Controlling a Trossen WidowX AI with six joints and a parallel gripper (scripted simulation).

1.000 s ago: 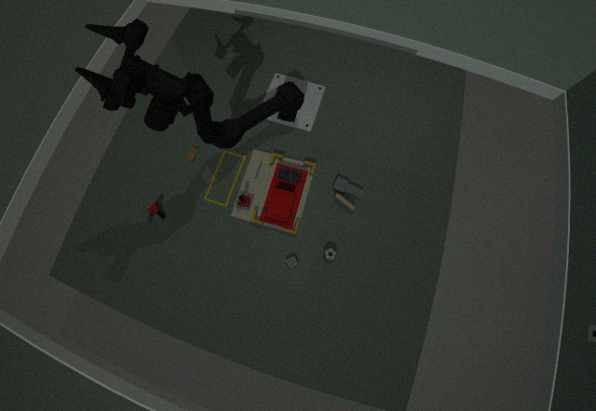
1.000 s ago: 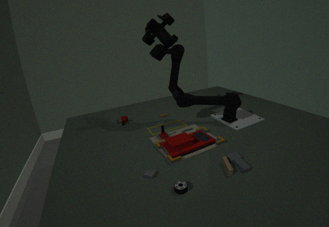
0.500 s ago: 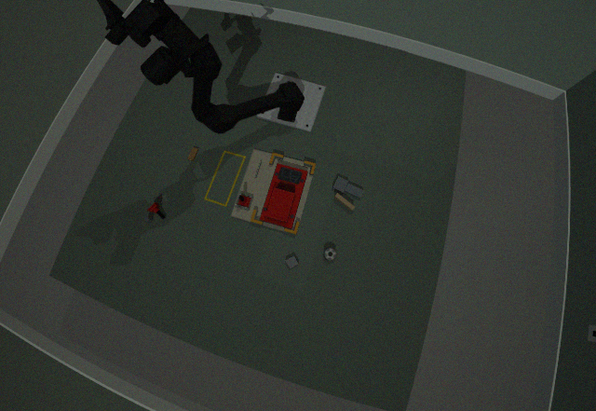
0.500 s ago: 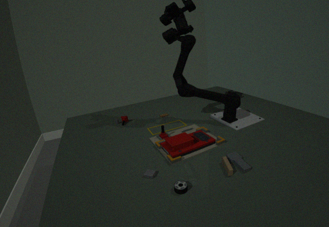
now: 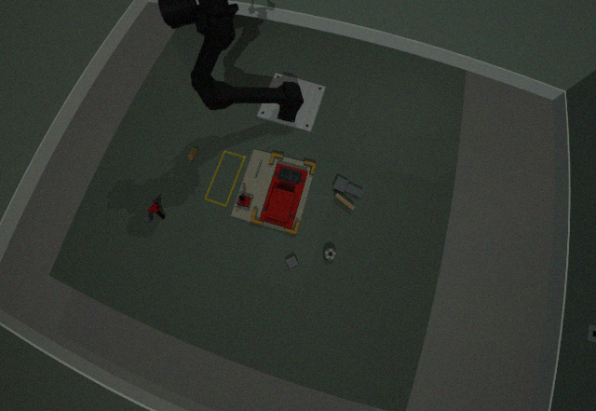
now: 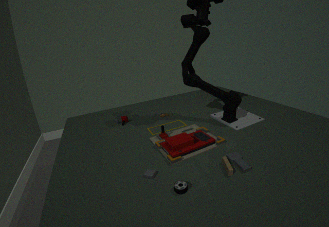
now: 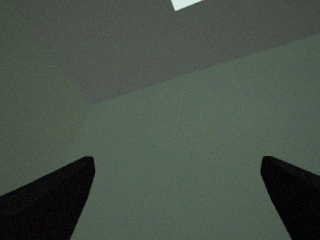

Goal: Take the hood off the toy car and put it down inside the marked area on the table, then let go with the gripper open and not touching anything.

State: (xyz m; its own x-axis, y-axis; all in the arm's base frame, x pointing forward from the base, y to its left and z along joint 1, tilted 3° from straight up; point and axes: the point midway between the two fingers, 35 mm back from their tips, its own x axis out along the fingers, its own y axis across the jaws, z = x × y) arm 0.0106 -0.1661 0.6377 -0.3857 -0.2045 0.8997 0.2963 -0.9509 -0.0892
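My gripper tip is now 350 mm short of the red hood, 200 mm to the right of it and 650 mm above it. Round my gripper tip: tan block (230 mm ahead, 160 mm to the right, 680 mm below).
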